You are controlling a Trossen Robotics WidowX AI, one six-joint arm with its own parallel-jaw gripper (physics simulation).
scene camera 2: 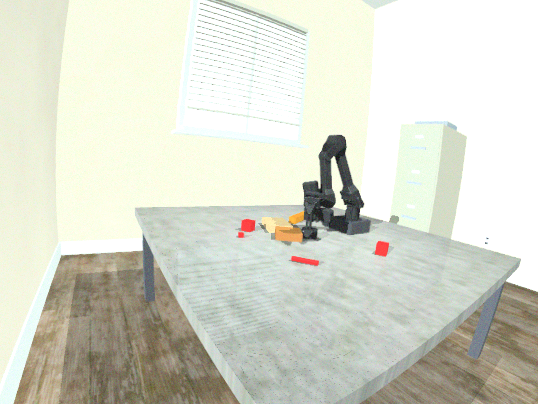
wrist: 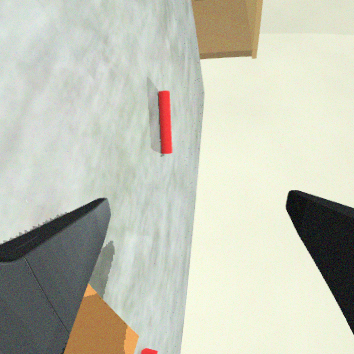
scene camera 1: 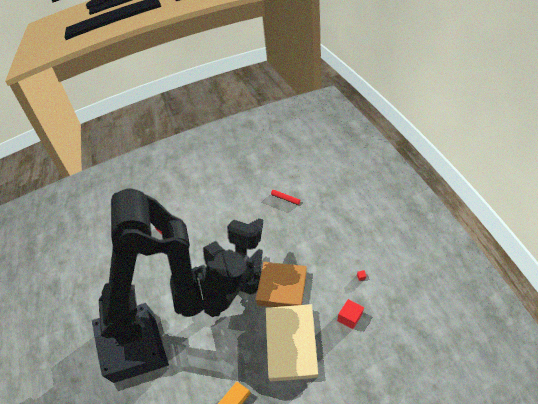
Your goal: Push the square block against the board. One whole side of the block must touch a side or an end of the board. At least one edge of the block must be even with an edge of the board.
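Places are measured from the arm's base along level axes (x left, y ahead, z down), in metres.
Pixels of known places: gripper, between the fingertips: (scene camera 2: 308, 225) (wrist: 198, 202) (scene camera 1: 261, 235); arm's base, origin of its link: (scene camera 2: 352, 219) (scene camera 1: 126, 329).
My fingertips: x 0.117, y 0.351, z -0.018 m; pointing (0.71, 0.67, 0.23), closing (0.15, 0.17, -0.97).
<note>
For each thing: its top centre in the pictures, then the offset to it from my fingertips.
- cream board, centre of its top: (scene camera 1: 291, 340) (scene camera 2: 276, 221) dx -0.243, dy -0.023, dz +0.045 m
- red cylinder, centre of its top: (wrist: 170, 122) (scene camera 1: 285, 195) (scene camera 2: 305, 258) dx +0.138, dy +0.107, dz +0.060 m
- small red cube, centre of its top: (scene camera 1: 362, 273) (scene camera 2: 241, 232) dx -0.151, dy +0.183, dz +0.058 m
- orange bar, centre of its top: (scene camera 2: 300, 214) dx -0.365, dy -0.237, dz +0.043 m
The square block, orange-brown (scene camera 1: 282, 284) (scene camera 2: 289, 234) (wrist: 100, 325), lies flat at one end of the cream board (scene camera 1: 292, 342) (scene camera 2: 276, 224). In scene camera 1 the block looks slightly turned against that end: its right corner is at or very near the board, and a thin wedge opens toward the left. Its left and right edges sit a little left of the board's. My gripper (scene camera 1: 259, 242) (wrist: 198, 202) is open and empty. One finger is at or very close to the block's left side; contact cannot be told. The other finger stands beyond the block's far left corner.
A red cylinder (scene camera 1: 285, 197) (scene camera 2: 305, 260) (wrist: 165, 122) lies beyond the block. A small red cube (scene camera 1: 361, 275) (scene camera 2: 240, 234) and a larger one (scene camera 1: 350, 314) (scene camera 2: 248, 225) stand right of the board. Another red cube (scene camera 2: 382, 248) is behind the arm. An orange bar (scene camera 1: 235, 394) (scene camera 2: 296, 218) lies near the board.
</note>
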